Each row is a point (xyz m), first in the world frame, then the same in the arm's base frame.
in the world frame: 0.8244 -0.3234 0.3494
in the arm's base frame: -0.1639 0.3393 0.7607
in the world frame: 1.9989 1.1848 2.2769
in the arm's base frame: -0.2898 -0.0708 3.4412
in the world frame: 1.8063 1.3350 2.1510
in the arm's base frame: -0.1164 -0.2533 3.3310
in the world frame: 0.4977 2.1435 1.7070
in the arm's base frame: 1.1399 -1.1052 2.8219
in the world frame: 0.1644 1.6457 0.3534
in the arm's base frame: 0.9077 -1.3294 1.3773
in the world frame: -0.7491 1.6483 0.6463
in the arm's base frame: 1.8406 -1.1378 1.2622
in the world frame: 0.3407 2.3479 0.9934
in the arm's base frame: 1.1100 -1.6287 2.2735
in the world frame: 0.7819 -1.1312 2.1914
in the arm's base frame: 0.2597 1.9568 1.8794
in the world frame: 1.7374 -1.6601 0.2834
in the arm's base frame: -1.3392 1.4160 0.4707
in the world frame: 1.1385 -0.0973 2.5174
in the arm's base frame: 0.2760 1.2045 2.7375
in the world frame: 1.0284 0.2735 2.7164
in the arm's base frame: 0.5266 0.9881 3.0196
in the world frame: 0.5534 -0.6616 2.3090
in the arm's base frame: 0.6171 1.6206 2.0934
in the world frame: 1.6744 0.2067 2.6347
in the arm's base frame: -0.1093 0.9713 3.1739
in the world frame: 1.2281 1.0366 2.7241
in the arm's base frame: 0.5244 0.3205 3.4398
